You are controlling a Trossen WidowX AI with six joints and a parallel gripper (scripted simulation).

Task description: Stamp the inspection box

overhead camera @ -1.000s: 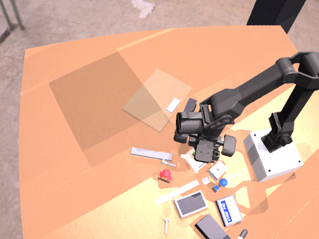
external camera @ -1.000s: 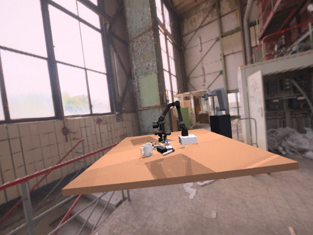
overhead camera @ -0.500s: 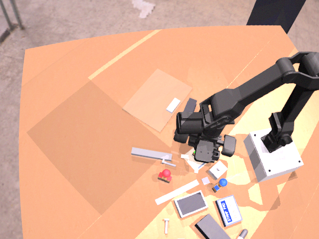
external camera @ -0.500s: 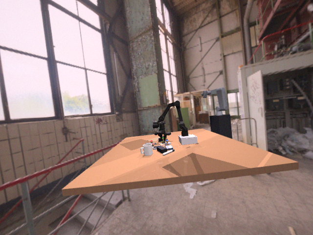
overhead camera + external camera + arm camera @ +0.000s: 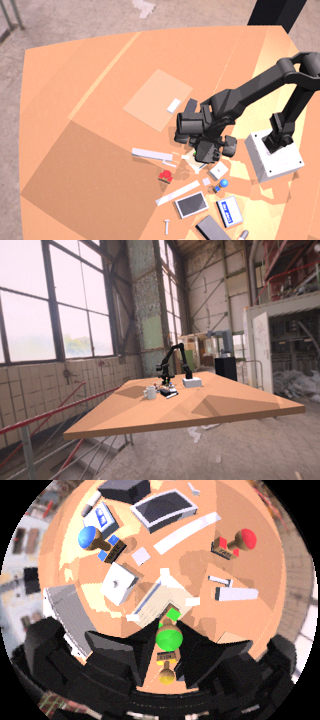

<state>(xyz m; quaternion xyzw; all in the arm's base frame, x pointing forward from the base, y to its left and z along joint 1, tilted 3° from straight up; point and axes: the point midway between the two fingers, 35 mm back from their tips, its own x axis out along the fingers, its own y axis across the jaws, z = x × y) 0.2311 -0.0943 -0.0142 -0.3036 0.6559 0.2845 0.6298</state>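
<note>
My gripper tip is right at the green-knobbed stamp. The rest, counted from my gripper tip: white card 10 mm to the left, 30 mm below; white box 30 mm behind, 90 mm to the left, 10 mm below; yellow stamp 60 mm behind, 80 mm to the right.
</note>
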